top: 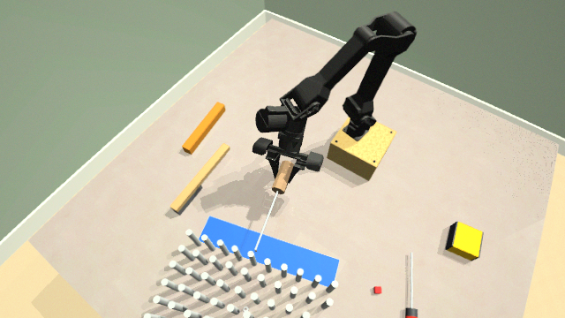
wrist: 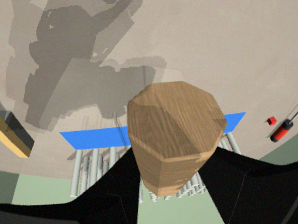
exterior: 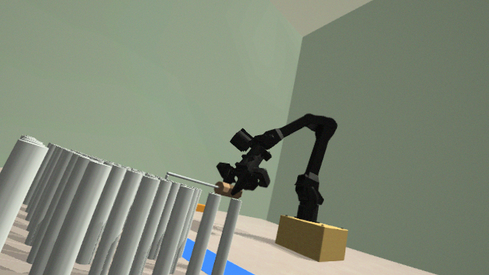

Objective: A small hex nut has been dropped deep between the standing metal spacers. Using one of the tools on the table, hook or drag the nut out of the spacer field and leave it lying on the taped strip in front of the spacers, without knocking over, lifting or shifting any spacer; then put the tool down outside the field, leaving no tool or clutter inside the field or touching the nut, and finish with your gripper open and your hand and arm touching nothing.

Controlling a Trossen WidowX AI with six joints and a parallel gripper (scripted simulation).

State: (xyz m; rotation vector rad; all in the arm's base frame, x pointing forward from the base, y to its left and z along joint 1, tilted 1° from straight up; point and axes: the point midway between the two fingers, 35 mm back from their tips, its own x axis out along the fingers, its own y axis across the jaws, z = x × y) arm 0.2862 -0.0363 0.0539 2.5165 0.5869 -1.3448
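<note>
The blue taped strip lies 150 mm ahead of my gripper tip, 110 mm below it and 90 mm to the left of it. Round my gripper tip: wooden-handled tool 90 mm ahead, 40 mm to the left; then red cube 380 mm to the left, 110 mm below, 10 mm ahead; then orange bar 380 mm to the right, 100 mm below, 10 mm ahead.
</note>
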